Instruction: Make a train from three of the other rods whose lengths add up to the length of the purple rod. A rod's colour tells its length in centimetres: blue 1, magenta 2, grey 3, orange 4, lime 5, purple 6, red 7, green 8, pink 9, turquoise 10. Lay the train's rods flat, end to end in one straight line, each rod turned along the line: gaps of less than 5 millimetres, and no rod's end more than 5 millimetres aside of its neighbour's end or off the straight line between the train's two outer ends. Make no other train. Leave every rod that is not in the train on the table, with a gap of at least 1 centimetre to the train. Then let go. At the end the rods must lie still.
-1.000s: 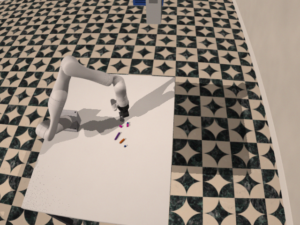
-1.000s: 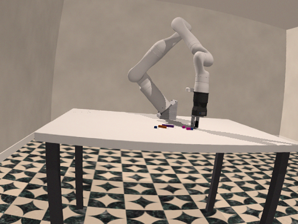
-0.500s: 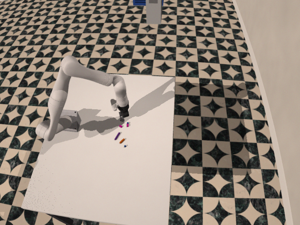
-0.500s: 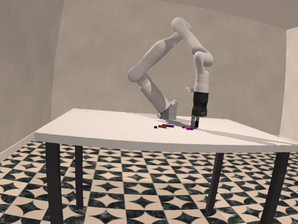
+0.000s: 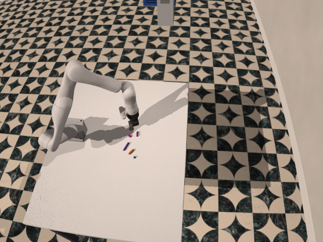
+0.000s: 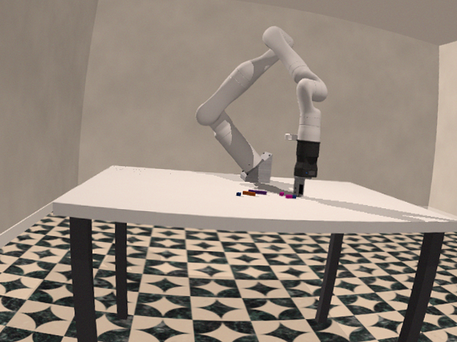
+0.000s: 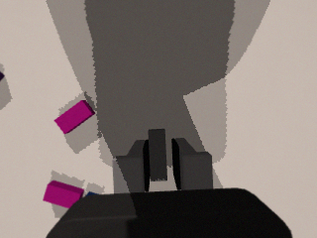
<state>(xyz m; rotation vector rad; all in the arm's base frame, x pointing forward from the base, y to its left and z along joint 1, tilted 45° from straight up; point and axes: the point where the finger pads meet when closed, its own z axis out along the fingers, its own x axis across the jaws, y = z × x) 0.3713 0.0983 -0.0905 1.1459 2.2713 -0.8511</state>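
Right now the grey rod is 20 mm below my hand. The rest, counted from my hand: purple rod 140 mm to the right, 20 mm below, 10 mm ahead; orange rod 170 mm to the right, 50 mm ahead, 20 mm below.
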